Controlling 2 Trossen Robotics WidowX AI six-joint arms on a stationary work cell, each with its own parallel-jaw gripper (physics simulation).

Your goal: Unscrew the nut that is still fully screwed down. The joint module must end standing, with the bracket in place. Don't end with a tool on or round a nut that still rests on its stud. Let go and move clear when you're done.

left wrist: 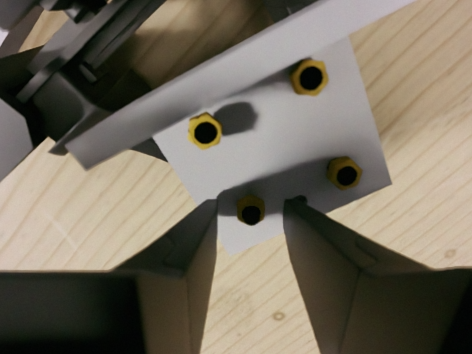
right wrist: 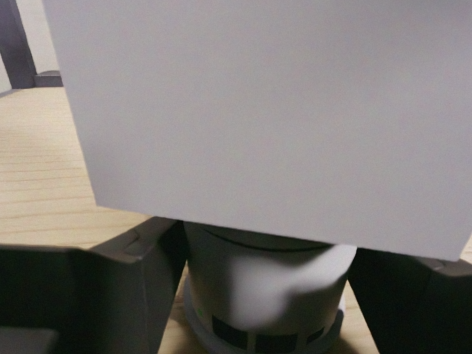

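The grey bracket (left wrist: 300,125) (right wrist: 260,120) lies on the joint module, its raised flange crossing the upper left wrist view. Yellow hex nuts with dark centres show on it: one upper right (left wrist: 298,78), one upper left (left wrist: 193,135), one lower right (left wrist: 338,167), one lower left (left wrist: 248,201). Their heights are hard to tell. My left gripper (left wrist: 250,210) is partly open and empty; its fingertips appear either side of the lower-left nut, with gaps. My right gripper (right wrist: 263,215) is shut on the white joint module (right wrist: 265,280), which stands upright below the bracket; the bracket hides the upper part of the grip.
Dark arm parts (left wrist: 65,95) fill the upper left of the left wrist view, close to the bracket's flange. A small dark hole (left wrist: 300,199) shows beside the left gripper's right fingertip. A dark frame post (right wrist: 19,45) stands behind the wooden table top (left wrist: 430,215) (right wrist: 40,165).
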